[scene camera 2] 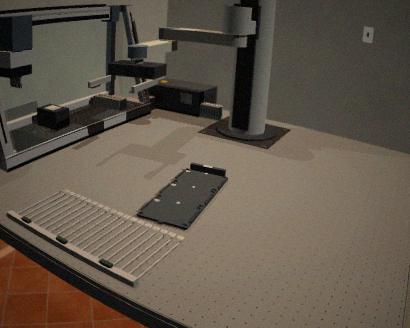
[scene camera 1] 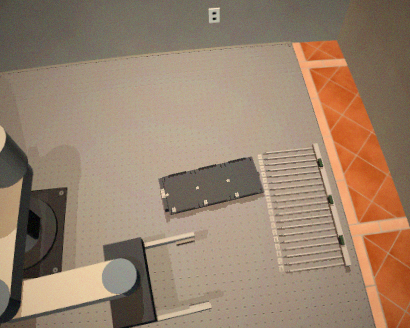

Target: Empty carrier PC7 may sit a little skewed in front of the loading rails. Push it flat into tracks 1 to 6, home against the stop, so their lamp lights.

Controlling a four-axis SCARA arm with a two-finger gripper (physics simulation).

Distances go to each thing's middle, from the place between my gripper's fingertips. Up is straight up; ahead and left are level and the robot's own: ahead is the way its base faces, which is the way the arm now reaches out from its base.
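There's the dark flat carrier PC7 [scene camera 1: 209,185], which is 240 mm below my hand, 320 mm to the left of it and 50 mm ahead of it, and then there's a dark base plate [scene camera 1: 55,261] that's well below my hand, a good way to the left of it and a long way behind it.
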